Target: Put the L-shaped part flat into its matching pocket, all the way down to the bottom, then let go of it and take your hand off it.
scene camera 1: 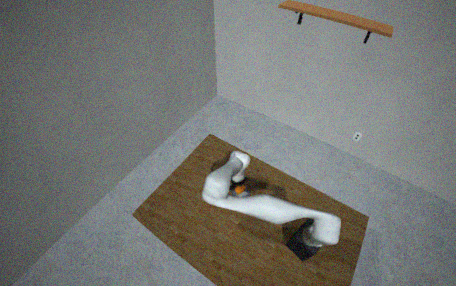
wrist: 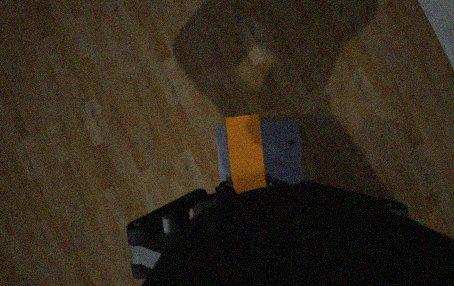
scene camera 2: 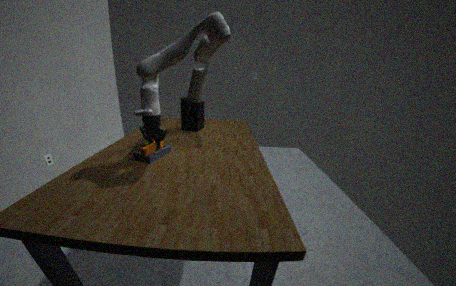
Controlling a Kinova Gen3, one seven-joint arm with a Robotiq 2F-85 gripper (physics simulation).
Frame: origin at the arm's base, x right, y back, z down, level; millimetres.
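Seen in the pictures: gripper, between the fingertips: [scene camera 1: 236, 188] [wrist: 247, 184] [scene camera 2: 154, 149]; arm's base, origin of its link: [scene camera 2: 193, 100].
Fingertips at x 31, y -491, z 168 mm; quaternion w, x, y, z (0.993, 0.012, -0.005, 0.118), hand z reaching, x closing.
Observation:
Offsets run from my fingertips to a thing's top centre. Level surfaces: height alone.
The orange L-shaped part @(dz -29, dx +18, dy -10 mm) [scene camera 1: 240, 189] [scene camera 2: 148, 149] [wrist: 245, 150] is between the fingers of my gripper [scene camera 2: 155, 143], over the blue-grey block with the pocket @(dz +1, dx +14, dy +8 mm) [scene camera 2: 160, 154] [wrist: 283, 150]. The gripper is shut on the part and points down. In scene camera 2 the part stands up above the block's top face. In the wrist view one arm of the part lies across the left portion of the block, and the gripper's dark body hides the rest. The pocket's outline is hidden, so how deep the part sits cannot be told.
The block rests on the wooden table @(dz +38 mm) [scene camera 1: 185, 215] [scene camera 2: 200, 200]. The arm's black base [scene camera 1: 302, 245] [scene camera 2: 192, 115] stands on the same table. A wooden shelf [scene camera 1: 337, 18] is high on the wall.

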